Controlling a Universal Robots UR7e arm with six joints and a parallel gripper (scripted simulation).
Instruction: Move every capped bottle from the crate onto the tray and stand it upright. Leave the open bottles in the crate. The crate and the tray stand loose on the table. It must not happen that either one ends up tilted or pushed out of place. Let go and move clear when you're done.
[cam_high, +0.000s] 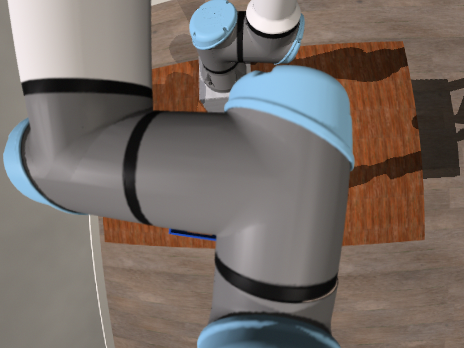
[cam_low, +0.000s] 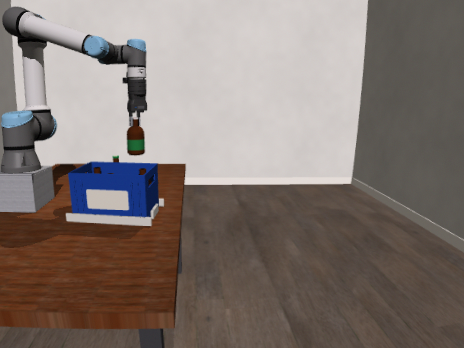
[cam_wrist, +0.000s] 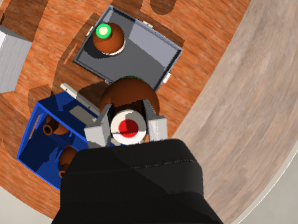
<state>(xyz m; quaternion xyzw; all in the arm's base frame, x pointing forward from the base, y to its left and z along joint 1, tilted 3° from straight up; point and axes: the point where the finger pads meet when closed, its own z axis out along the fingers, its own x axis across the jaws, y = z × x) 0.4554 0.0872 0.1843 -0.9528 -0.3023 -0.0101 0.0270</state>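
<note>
Right now the red-capped bottle is 60 mm below my hand. The rest, counted from my hand: brown bottle (240 mm below, 180 mm to the right, 50 mm ahead); then green-capped bottle (240 mm below, 100 mm behind, 80 mm to the left); then dark grey tray (310 mm below, 80 mm to the left, 50 mm behind).
</note>
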